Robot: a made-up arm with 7 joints.
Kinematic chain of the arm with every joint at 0, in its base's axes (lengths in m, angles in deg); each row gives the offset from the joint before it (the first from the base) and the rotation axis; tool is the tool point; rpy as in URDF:
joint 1: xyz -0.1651 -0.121 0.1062 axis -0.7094 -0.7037 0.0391
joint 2: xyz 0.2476 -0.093 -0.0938 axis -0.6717 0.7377 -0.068
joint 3: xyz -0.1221 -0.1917 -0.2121 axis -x
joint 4: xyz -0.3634 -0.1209 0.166 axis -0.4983 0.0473 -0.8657
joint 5: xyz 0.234 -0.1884 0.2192 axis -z
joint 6: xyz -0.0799 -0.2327 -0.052 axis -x
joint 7: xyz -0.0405 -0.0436 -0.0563 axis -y
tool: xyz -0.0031 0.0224 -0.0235 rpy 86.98 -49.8 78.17
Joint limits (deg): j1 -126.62..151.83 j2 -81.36..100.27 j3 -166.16..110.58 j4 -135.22..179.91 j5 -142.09..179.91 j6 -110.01..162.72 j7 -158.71..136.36
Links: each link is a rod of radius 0.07 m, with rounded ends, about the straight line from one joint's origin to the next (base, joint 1, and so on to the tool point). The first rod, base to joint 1, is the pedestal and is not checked.
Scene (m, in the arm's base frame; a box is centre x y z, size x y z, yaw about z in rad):
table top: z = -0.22
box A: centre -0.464 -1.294 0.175 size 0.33 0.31 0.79 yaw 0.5
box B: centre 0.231 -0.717 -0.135 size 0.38 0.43 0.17 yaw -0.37
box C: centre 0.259 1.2 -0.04 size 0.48 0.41 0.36 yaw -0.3
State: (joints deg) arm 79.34 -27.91 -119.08 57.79 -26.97 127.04 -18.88
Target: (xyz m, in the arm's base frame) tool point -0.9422 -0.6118 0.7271
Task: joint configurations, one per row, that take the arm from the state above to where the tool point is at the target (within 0.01 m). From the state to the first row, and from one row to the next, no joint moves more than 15 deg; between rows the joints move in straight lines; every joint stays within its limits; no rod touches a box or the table.
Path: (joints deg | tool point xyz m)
1: 80.71 -31.66 -106.16 71.53 -26.65 125.88 -22.67 | 0.5562 -1.2581 0.2267
2: 82.07 -35.40 -93.24 85.27 -26.32 124.72 -26.46 | 0.3810 -1.3132 0.3575
3: 83.44 -39.15 -80.32 99.01 -26.00 123.56 -30.25 | 0.1776 -1.3038 0.4342
4: 84.81 -42.89 -67.40 112.75 -25.67 122.40 -34.03 | -0.0238 -1.2342 0.4452
5: 86.18 -46.64 -54.47 126.49 -25.35 121.24 -37.82 | -0.1924 -1.1137 0.3940
6: 87.54 -50.38 -41.55 140.23 -25.03 120.08 -41.61 | -0.3046 -0.9551 0.2976
7: 88.91 -54.13 -28.63 153.97 -24.70 118.91 -45.40 | -0.3478 -0.7724 0.1827
8: 84.07 -40.35 -33.69 143.03 -24.88 121.07 -41.51 | -0.4822 -0.8100 0.2110
9: 79.22 -26.57 -38.75 132.10 -25.05 123.22 -37.62 | -0.6143 -0.8203 0.2612
10: 74.38 -12.78 -43.81 121.16 -25.23 125.38 -33.73 | -0.7327 -0.8070 0.3323
11: 69.53 1.00 -48.87 110.23 -25.40 127.54 -29.83 | -0.8286 -0.7750 0.4200
12: 64.69 14.78 -53.94 99.30 -25.58 129.69 -25.94 | -0.8968 -0.7294 0.5191
13: 59.84 28.56 -59.00 88.36 -25.75 131.85 -22.05 | -0.9348 -0.6741 0.6233
14: 55.00 42.34 -64.06 77.43 -25.93 134.00 -18.16 | -0.9422 -0.6119 0.7270

